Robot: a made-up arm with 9 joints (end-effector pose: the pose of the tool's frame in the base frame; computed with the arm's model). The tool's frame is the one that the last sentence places.
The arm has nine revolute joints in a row. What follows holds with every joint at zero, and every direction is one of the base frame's.
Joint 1 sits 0.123 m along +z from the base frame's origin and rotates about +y.
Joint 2 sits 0.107 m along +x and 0.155 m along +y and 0.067 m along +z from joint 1 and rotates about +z.
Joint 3 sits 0.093 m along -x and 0.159 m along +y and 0.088 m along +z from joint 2 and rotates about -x.
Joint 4 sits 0.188 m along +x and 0.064 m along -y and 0.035 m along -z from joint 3 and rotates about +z.
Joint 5 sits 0.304 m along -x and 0.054 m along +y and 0.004 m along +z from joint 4 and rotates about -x.
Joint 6 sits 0.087 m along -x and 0.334 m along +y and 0.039 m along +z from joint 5 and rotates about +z.
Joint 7 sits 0.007 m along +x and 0.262 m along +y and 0.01 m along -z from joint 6 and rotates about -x.
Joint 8 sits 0.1 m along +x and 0.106 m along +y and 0.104 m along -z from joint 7 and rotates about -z.
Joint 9 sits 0.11 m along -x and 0.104 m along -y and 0.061 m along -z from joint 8 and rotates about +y.
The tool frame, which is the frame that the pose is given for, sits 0.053 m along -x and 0.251 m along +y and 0.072 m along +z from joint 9; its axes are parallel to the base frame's.
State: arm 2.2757 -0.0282 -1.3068 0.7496 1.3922 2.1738 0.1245 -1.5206 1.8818
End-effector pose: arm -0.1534 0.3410 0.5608 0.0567 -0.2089 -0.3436 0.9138
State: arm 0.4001 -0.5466 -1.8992 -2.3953 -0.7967 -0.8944 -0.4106 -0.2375 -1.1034
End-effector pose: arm 0.3027 -0.2481 -0.4914 0.2605 0.3922 -0.4957 0.7298
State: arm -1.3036 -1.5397 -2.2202 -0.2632 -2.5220 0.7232 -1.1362 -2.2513 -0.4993
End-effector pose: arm 0.3730 0.6607 0.0870 0.5131 0.2469 -0.5521 0.6090
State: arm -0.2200 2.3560 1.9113 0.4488 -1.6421 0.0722 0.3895 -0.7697 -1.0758
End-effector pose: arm -0.1013 -0.7032 0.2049 0.0592 -0.0447 0.0364 -0.9966
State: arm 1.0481 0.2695 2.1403 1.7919 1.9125 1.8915 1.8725 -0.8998 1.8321
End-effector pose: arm 0.7976 0.4325 0.1540 0.0716 -0.4268 0.8615 -0.2654
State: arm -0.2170 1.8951 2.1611 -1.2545 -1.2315 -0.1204 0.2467 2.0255 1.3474
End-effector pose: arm -0.4504 0.3599 -0.2297 0.6542 0.5694 0.2320 0.4404
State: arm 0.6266 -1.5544 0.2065 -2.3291 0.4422 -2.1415 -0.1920 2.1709 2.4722
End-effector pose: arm 0.3025 -0.0560 -0.1134 0.1788 -0.7332 -0.5553 0.3495
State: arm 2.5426 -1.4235 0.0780 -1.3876 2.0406 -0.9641 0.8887 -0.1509 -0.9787
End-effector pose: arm -0.3771 0.5531 0.2119 0.8681 0.1094 -0.3209 -0.3625
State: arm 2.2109 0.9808 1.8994 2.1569 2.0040 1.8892 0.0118 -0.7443 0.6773
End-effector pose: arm 0.5366 0.7481 -0.5418 0.3908 0.4964 0.7738 0.0452
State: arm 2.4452 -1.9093 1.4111 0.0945 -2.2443 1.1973 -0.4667 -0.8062 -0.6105
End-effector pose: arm -0.2551 0.6719 -0.6770 0.9305 0.1130 0.3460 -0.0398
